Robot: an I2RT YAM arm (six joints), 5 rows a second.
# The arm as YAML. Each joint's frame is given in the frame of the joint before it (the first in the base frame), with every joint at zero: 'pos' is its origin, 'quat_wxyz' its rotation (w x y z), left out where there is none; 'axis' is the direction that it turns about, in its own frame. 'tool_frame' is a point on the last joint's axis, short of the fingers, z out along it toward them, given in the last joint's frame.
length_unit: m
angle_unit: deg
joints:
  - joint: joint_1
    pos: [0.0, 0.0, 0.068]
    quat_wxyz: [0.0, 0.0, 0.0, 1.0]
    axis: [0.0, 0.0, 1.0]
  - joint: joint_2
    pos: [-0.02, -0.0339, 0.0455]
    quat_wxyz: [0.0, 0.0, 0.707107, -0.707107]
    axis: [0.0, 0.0, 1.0]
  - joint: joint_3
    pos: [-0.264, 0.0, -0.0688]
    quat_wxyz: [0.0, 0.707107, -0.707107, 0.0]
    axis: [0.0, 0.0, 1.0]
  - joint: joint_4
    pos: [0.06, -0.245, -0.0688]
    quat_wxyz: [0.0, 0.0, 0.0, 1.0]
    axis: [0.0, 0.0, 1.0]
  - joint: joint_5
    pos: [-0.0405, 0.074, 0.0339]
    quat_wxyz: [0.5, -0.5, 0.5, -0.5]
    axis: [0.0, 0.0, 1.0]
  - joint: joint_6
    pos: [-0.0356, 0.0, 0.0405]
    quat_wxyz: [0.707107, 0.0, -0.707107, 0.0]
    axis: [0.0, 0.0, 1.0]
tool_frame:
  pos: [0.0, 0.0, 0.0]
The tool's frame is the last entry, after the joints.
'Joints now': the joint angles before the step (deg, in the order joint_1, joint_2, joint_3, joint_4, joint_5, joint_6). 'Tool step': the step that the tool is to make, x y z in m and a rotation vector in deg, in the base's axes. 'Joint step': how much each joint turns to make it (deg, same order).
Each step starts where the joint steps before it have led.
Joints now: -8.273 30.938 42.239 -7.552 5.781 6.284
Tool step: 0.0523 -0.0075 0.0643 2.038 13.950 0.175
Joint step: -0.002 21.108 25.889 -18.879 -0.177 -0.001
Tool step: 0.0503 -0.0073 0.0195 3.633 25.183 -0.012
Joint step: 0.008 20.389 25.867 -30.920 0.029 -0.017
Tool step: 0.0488 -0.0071 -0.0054 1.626 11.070 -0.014
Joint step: -0.002 13.860 13.542 -10.872 -0.003 0.021
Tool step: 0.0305 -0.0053 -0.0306 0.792 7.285 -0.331
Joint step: -0.117 6.069 0.149 -1.402 0.345 -0.007
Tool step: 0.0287 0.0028 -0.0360 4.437 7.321 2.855
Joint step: 0.750 6.203 -0.169 -1.497 -3.974 -0.015
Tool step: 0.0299 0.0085 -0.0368 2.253 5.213 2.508
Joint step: 1.739 6.371 0.008 0.921 -1.796 -0.009
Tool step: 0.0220 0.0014 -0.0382 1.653 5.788 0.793
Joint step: 0.429 6.002 -0.052 0.131 -1.131 0.013
